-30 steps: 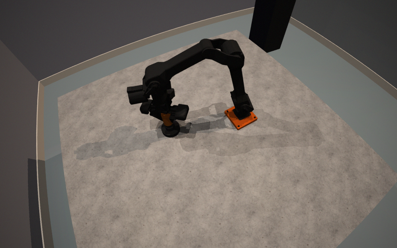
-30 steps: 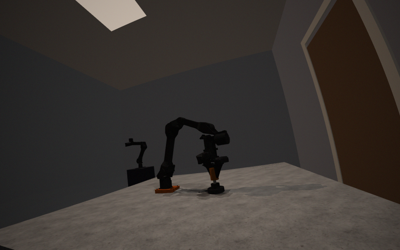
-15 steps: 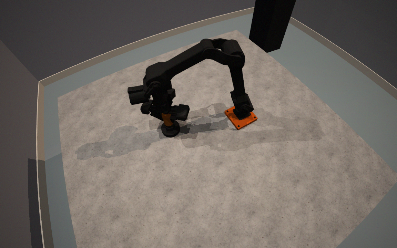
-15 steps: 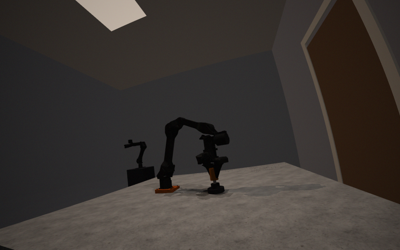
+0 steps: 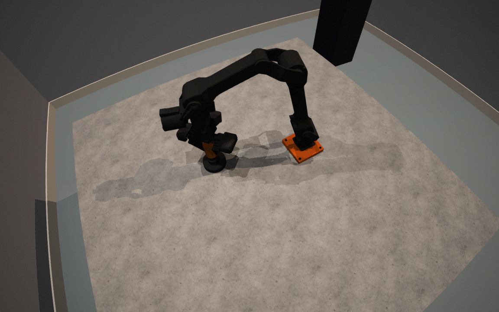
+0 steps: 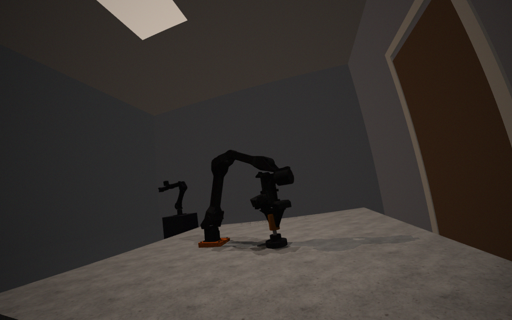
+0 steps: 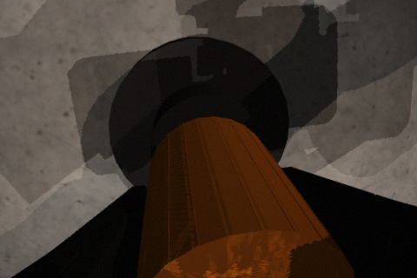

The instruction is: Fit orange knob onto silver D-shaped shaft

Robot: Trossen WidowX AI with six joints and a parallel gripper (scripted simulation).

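My gripper tip is now 30 mm below the orange knob. The rest, counted from my gripper tip: round black pedestal (40 mm below).
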